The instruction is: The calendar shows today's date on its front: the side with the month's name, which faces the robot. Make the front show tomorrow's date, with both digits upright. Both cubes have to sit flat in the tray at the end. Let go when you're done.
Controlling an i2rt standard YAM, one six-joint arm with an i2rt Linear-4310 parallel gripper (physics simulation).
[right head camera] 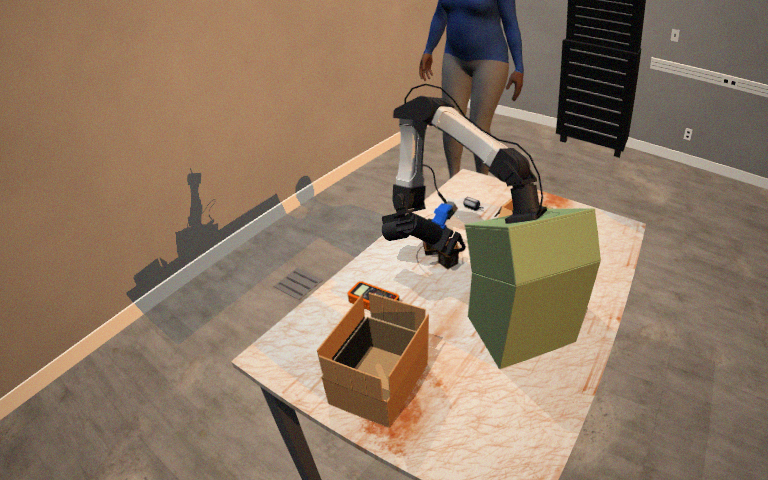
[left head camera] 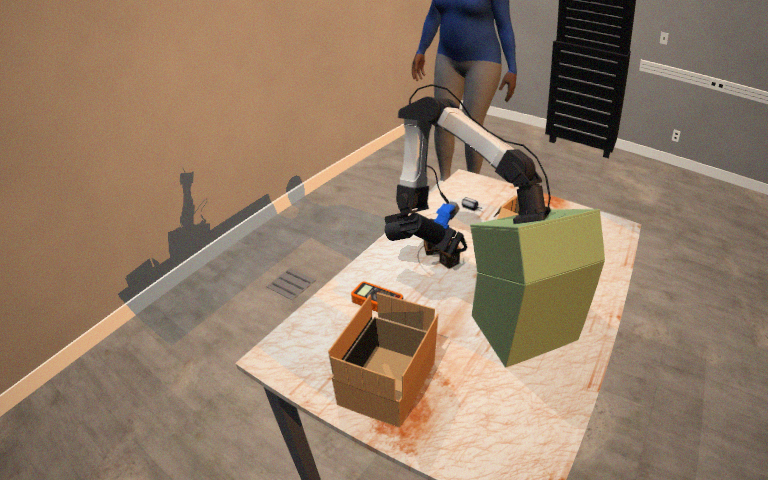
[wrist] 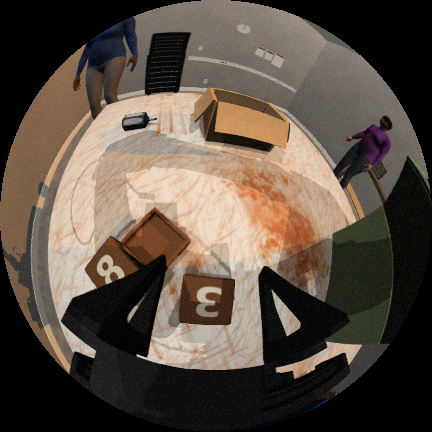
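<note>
My gripper (wrist: 214,267) (left head camera: 453,249) (right head camera: 451,249) is open and tilted low over the table. A brown cube (wrist: 206,300) (left head camera: 450,259) (right head camera: 448,259) lies between its spread fingers in the wrist view, apart from both. The cube's visible face has a pale 3, upside down in that view. The brown tray (wrist: 161,237) lies beyond the left finger, its far part empty. A second brown cube (wrist: 111,263) with a tilted 8 sits at the tray's near left end, partly hidden by the left finger. The month's name does not show.
A green angular block (left head camera: 538,283) (right head camera: 532,283) stands right of the arm. An open cardboard box (left head camera: 367,384) (right head camera: 356,384) and orange multimeter (left head camera: 362,300) (right head camera: 357,296) are nearer the head cameras. A blue tool (left head camera: 445,213) and dark cylinder (left head camera: 469,202) (wrist: 135,121) lie behind; another cardboard box (wrist: 247,125) stands there.
</note>
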